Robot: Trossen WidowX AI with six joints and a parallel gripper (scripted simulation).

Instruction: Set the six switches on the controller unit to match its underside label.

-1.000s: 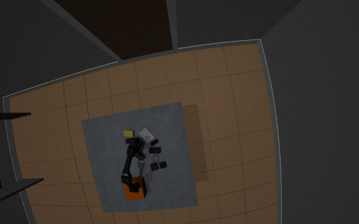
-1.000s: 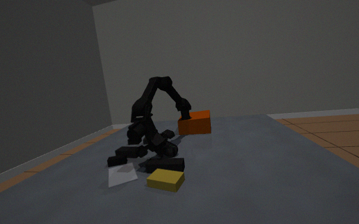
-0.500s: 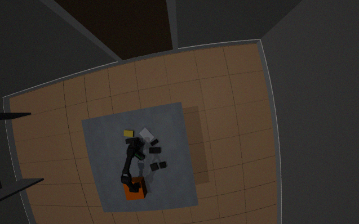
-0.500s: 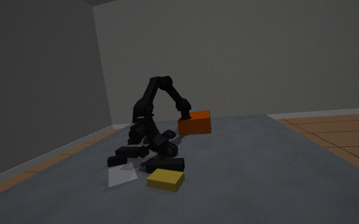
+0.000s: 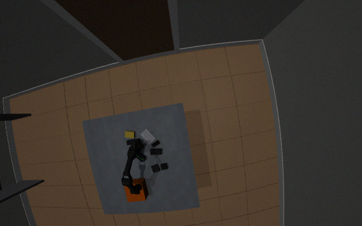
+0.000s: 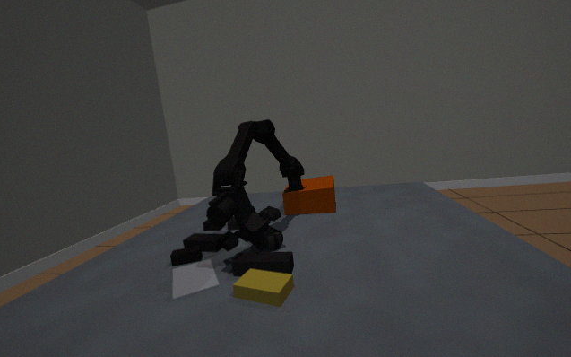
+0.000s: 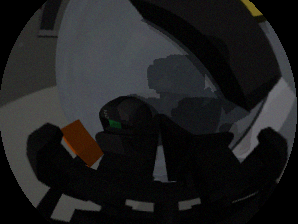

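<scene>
My gripper tip is 11 cm short of the black module, 2 cm to the right of it and 1 cm below it. From my gripper tip the other things lie so: yellow block 21 cm ahead, 3 cm to the left, 1 cm above; then white plate 12 cm ahead, 16 cm to the right.
</scene>
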